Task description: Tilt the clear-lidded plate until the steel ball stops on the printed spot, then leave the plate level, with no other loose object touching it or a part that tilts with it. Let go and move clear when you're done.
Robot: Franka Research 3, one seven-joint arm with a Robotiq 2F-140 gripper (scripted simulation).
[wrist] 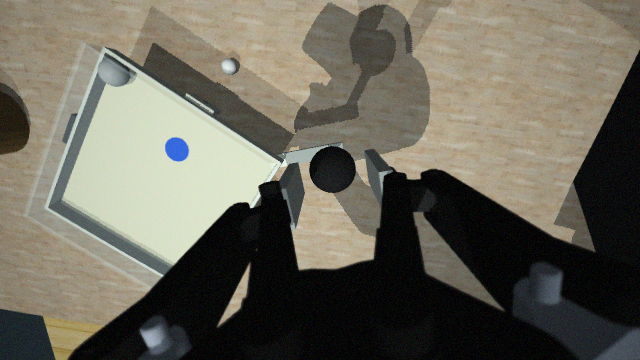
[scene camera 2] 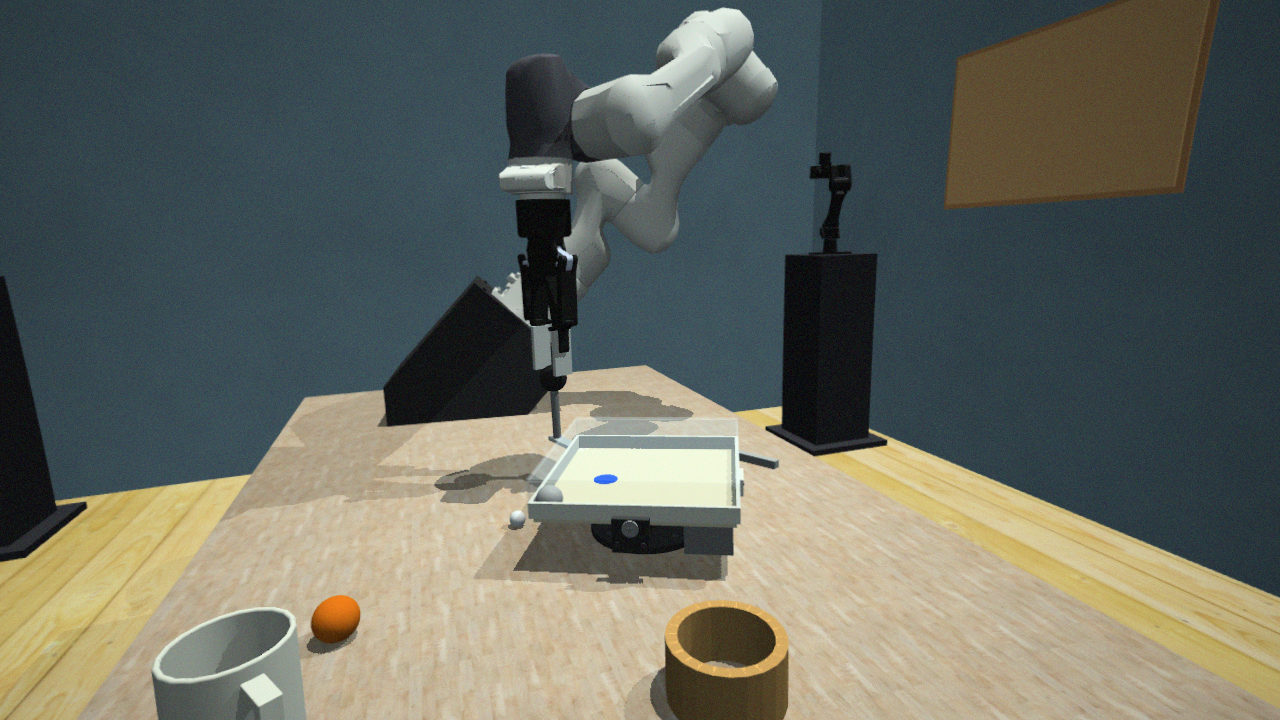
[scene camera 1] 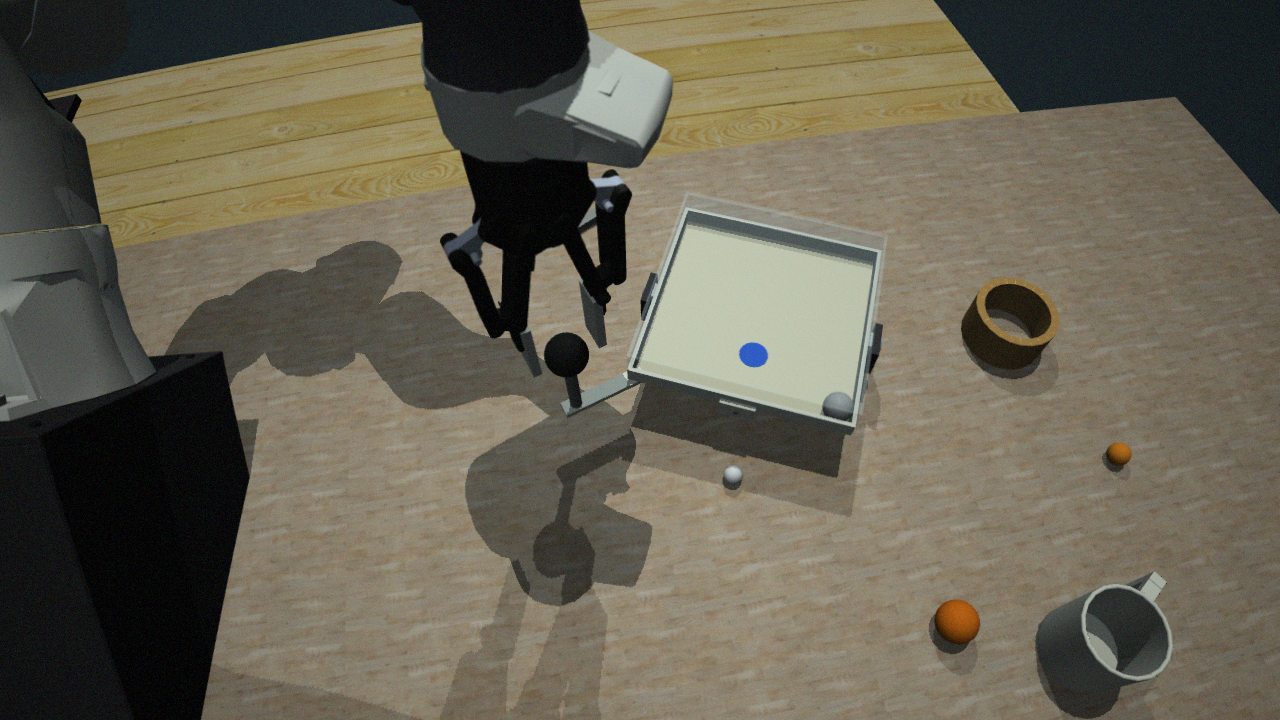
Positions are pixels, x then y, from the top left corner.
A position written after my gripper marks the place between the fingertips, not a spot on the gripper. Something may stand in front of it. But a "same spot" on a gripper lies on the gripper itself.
my gripper: wrist; scene camera 2; scene camera 1 564,349
same spot on clear-lidded plate: (scene camera 1: 759,309) = (wrist: 149,178)
same spot on my gripper: (wrist: 576,295) = (scene camera 2: 524,259)
